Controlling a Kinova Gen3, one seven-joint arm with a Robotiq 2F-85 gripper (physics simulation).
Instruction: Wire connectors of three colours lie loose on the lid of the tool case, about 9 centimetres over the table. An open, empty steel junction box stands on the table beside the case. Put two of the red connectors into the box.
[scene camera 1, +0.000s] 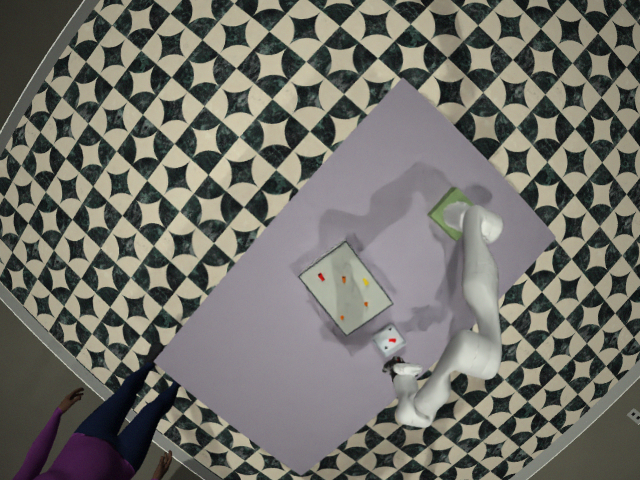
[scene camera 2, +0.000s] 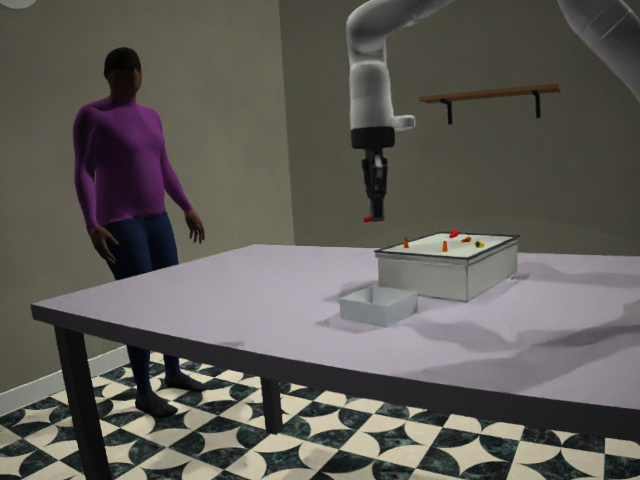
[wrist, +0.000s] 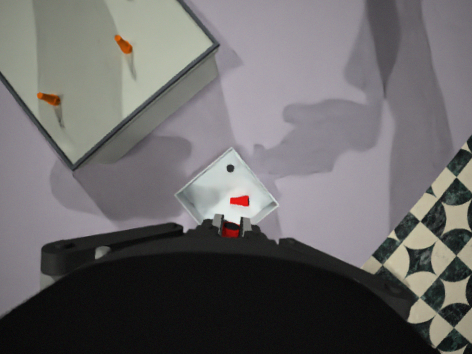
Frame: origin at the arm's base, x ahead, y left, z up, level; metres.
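Seen in the pictures: gripper, between the fingertips: (scene camera 1: 396, 358) (scene camera 2: 377, 220) (wrist: 230, 228); arm's base, origin of its link: (scene camera 1: 454, 215).
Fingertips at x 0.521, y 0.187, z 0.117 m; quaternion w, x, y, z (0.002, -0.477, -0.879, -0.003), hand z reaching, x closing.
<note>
Offsets run from my fingertips to a thing's top centre.
My gripper (scene camera 1: 395, 360) (scene camera 2: 377, 215) (wrist: 230, 228) is shut on a red connector @[dx +0.008, dy +0.004, dz +0.014 m] (scene camera 2: 367, 219) (wrist: 230, 231), holding it well above the table. In the wrist view the fingertips overlap the near corner of the open steel junction box @[dx +0.006, dy -0.005, dz -0.137 m] (scene camera 1: 381, 341) (scene camera 2: 361, 311) (wrist: 207, 196); in scene camera 1 they show just beside it. Another red connector @[dx -0.001, dy +0.013, dz -0.157 m] (scene camera 1: 392, 340) (wrist: 239, 201) lies inside the box, hidden by the walls in scene camera 2. A third red connector @[dx -0.021, dy -0.396, dz -0.073 m] (scene camera 1: 321, 276) (scene camera 2: 453, 234) lies on the lid of the tool case @[dx -0.040, dy -0.295, dz -0.086 m] (scene camera 1: 330, 297) (scene camera 2: 421, 276) (wrist: 90, 135).
Three orange connectors @[dx -0.071, dy -0.329, dz -0.077 m] (scene camera 1: 343, 279) @[dx -0.058, dy -0.205, dz -0.067 m] (scene camera 2: 444, 246) (wrist: 123, 44) and a yellow connector @[dx -0.118, dy -0.267, dz -0.074 m] (scene camera 1: 365, 281) (scene camera 2: 479, 243) are on the lid. The case stands close beside the box, with its lid higher than the box rim. A green block (scene camera 1: 440, 212) is under the arm's base. A person (scene camera 2: 121, 160) stands beyond the table.
</note>
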